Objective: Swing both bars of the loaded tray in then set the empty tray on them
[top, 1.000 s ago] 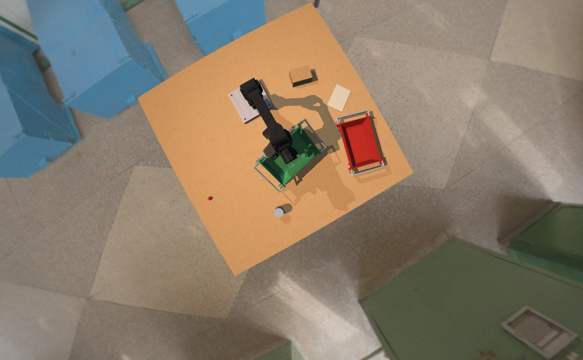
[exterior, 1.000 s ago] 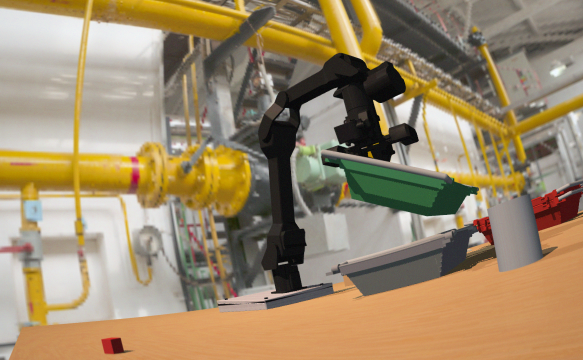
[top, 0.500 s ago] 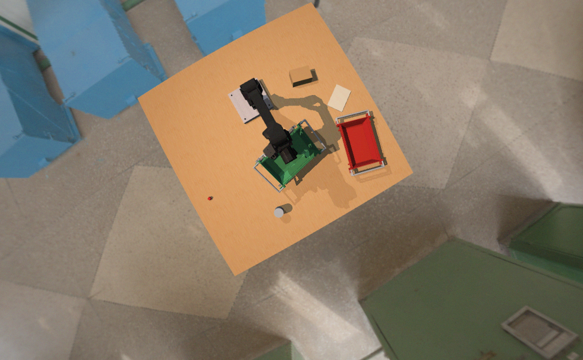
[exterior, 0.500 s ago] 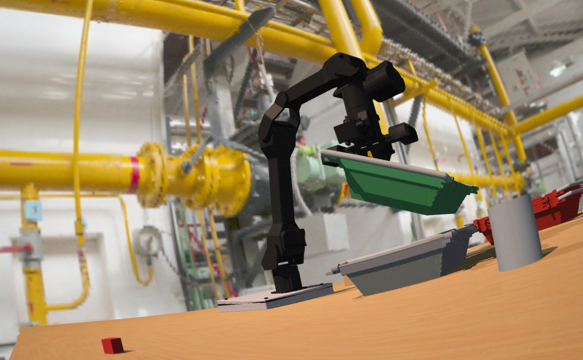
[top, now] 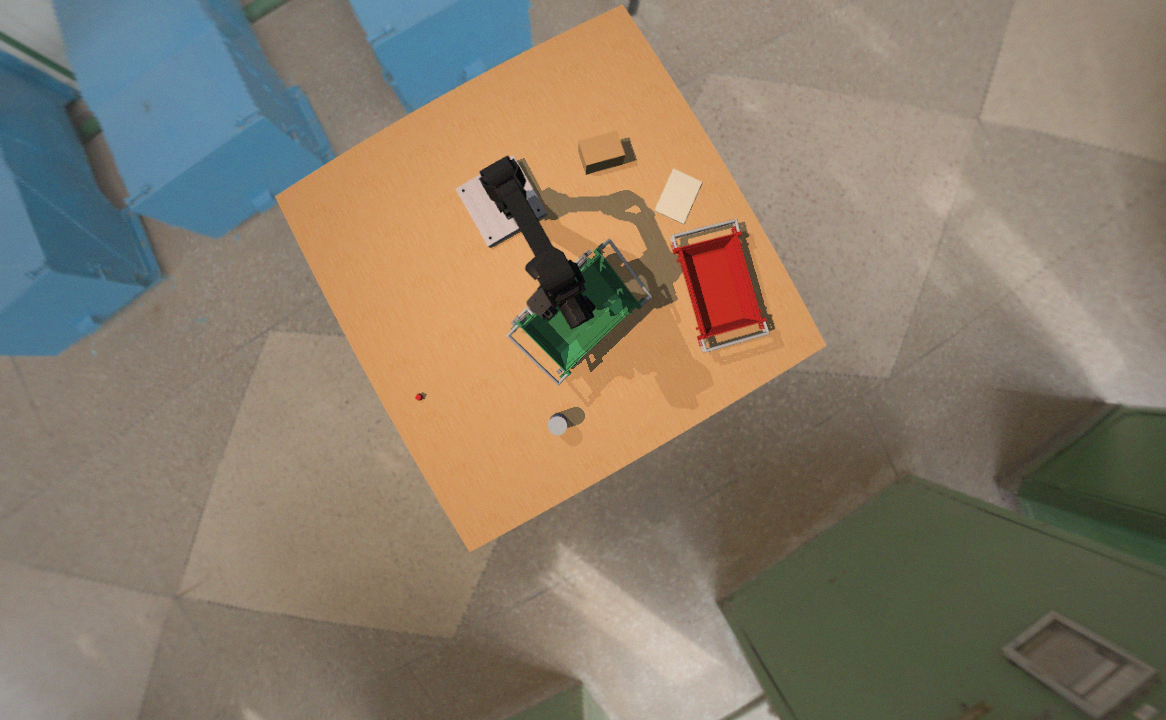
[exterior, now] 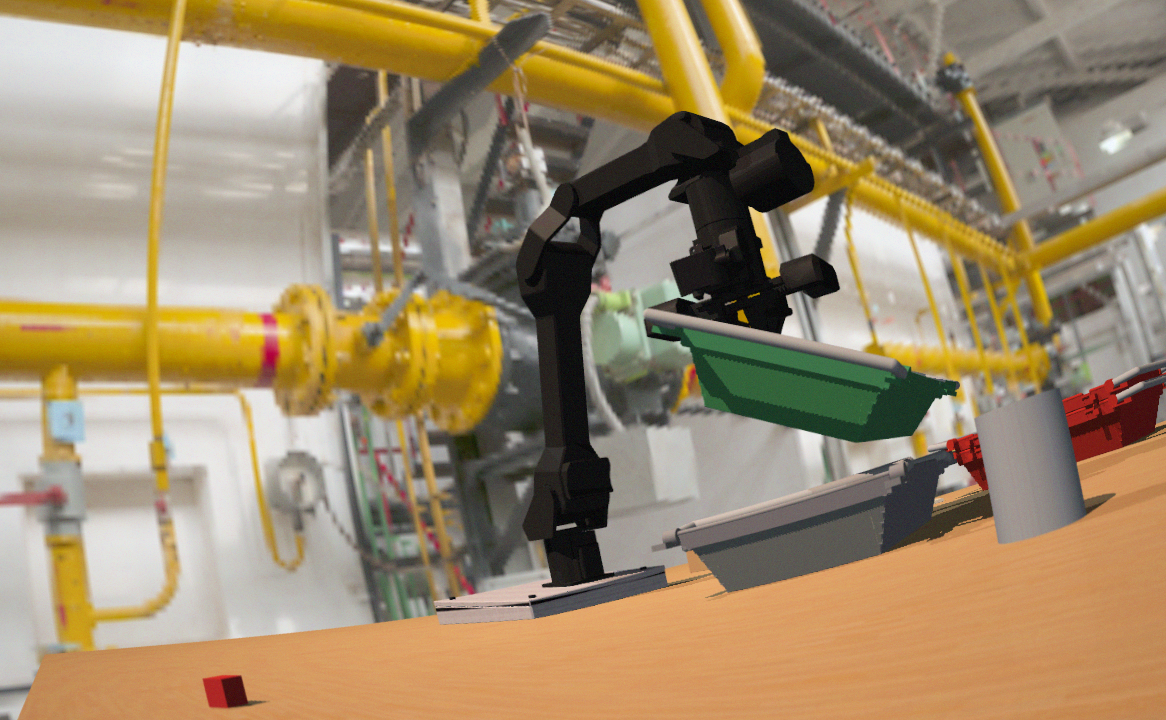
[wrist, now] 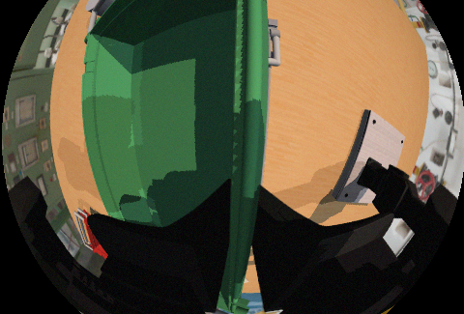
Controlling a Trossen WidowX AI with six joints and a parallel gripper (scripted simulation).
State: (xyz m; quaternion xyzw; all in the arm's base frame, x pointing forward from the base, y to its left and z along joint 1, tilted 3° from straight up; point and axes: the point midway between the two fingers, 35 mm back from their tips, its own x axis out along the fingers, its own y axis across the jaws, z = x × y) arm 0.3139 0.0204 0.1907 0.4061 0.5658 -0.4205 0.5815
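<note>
Now: gripper tip 8 cm short of the green tray, 3 cm to the right of it and 1 cm above it. The rest, counted from my gripper tip: cardboard box: 36 cm behind, 29 cm to the left, 14 cm below; then grey cylinder: 32 cm ahead, 16 cm to the right, 13 cm below; then beige card: 46 cm to the left, 17 cm below, 15 cm behind.
</note>
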